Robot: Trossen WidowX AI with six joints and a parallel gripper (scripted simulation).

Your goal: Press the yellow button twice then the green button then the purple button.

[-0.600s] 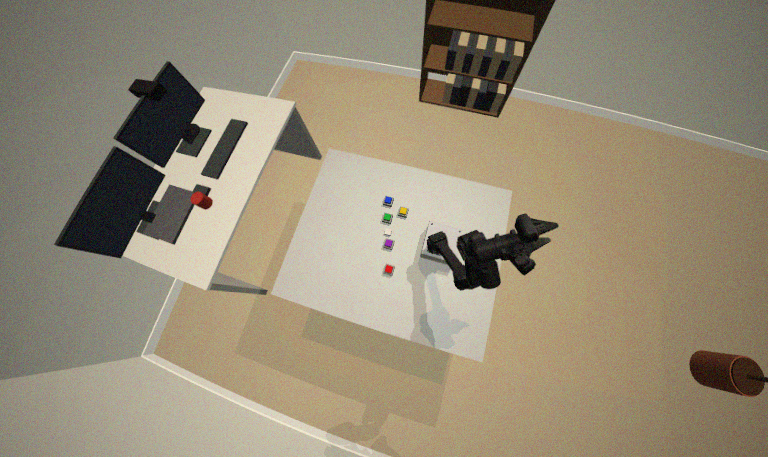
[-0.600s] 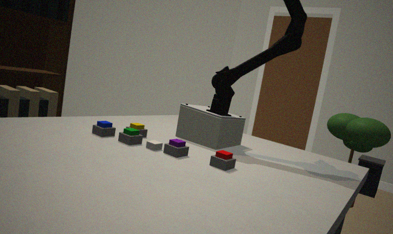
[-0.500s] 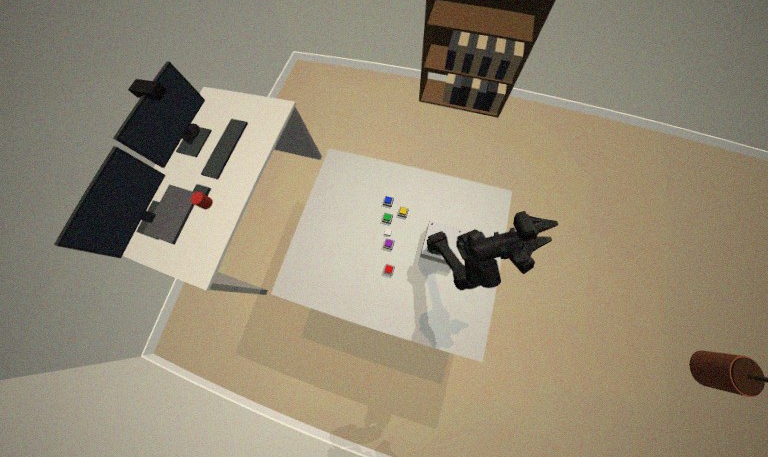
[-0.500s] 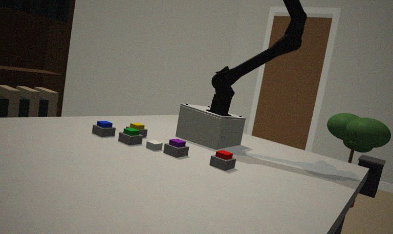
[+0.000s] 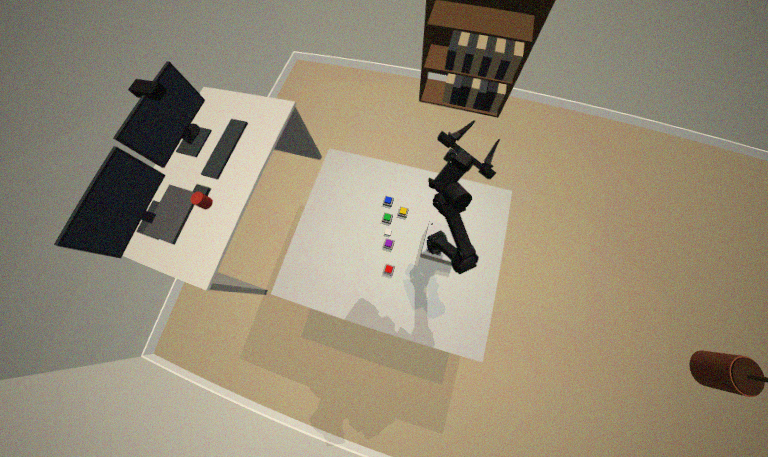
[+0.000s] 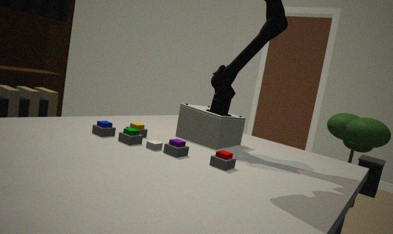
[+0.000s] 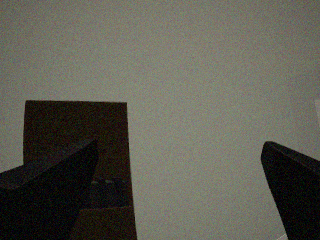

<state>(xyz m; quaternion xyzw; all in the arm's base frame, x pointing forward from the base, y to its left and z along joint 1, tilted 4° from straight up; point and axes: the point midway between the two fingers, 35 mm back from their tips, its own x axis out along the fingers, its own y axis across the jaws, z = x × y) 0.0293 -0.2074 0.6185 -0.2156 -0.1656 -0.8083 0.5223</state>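
My gripper tip is now 220 mm short of the yellow button, 40 mm to the right of it and 720 mm above it. Also, from my gripper tip: blue button: 320 mm ahead, 10 mm to the left, 720 mm below; then purple button: 240 mm ahead, 230 mm to the left, 720 mm below; then green button: 290 mm ahead, 100 mm to the left, 720 mm below.
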